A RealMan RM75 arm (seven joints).
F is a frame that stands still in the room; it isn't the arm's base.
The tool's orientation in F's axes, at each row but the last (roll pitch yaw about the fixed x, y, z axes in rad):
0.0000 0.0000 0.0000
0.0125 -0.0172 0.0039
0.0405 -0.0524 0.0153
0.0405 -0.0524 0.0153
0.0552 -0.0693 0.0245
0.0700 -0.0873 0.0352
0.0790 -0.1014 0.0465
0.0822 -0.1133 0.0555
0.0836 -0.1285 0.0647
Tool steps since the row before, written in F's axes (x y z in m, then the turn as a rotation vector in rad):
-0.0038 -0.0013 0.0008 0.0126 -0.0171 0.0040
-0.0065 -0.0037 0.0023 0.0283 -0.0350 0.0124
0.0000 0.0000 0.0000 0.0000 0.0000 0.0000
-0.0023 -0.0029 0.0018 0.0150 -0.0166 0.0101
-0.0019 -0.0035 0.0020 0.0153 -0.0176 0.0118
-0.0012 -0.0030 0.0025 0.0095 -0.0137 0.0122
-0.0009 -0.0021 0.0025 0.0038 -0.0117 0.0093
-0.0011 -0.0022 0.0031 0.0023 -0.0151 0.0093
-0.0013 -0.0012 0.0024 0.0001 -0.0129 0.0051
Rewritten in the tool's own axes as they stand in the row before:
-0.0038 -0.0013 0.0008 0.0126 -0.0171 0.0040
-0.0065 -0.0036 0.0025 0.0284 -0.0350 0.0124
0.0000 0.0000 0.0000 0.0000 0.0000 0.0000
-0.0022 -0.0028 0.0020 0.0153 -0.0164 0.0100
-0.0018 -0.0033 0.0023 0.0156 -0.0173 0.0117
-0.0011 -0.0028 0.0028 0.0100 -0.0132 0.0123
-0.0007 -0.0018 0.0027 0.0042 -0.0111 0.0098
-0.0009 -0.0019 0.0034 0.0025 -0.0144 0.0103
-0.0011 -0.0009 0.0026 -0.0001 -0.0124 0.0062

